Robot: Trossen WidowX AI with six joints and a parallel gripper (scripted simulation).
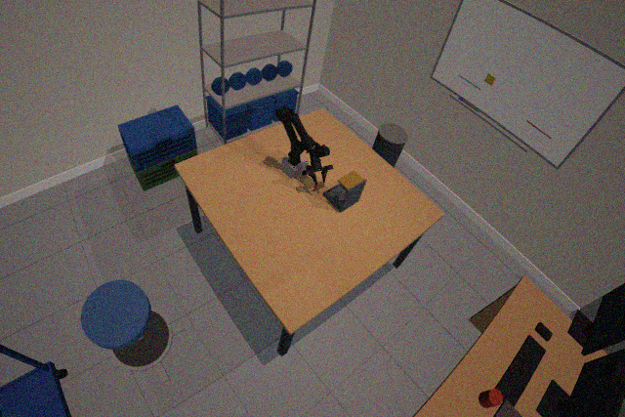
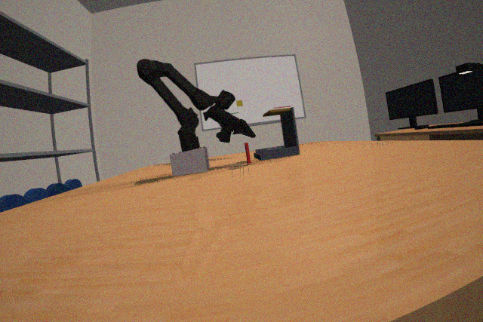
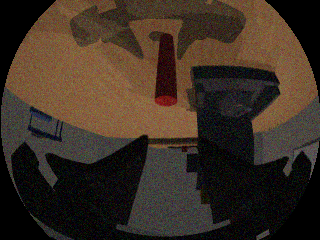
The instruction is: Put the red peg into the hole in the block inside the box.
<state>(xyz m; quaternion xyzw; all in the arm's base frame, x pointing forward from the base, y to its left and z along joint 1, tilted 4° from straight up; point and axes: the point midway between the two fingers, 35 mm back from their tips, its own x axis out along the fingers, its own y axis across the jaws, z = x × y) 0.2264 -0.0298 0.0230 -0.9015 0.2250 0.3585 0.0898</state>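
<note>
The red peg is 6 cm below my gripper tip, 3 cm behind it and 1 cm to the left of it. From my gripper tip the other things lie so: yellow roof: 15 cm ahead, 10 cm above, 8 cm to the left; then box back wall: 20 cm ahead, 7 cm to the left, 1 cm above.
</note>
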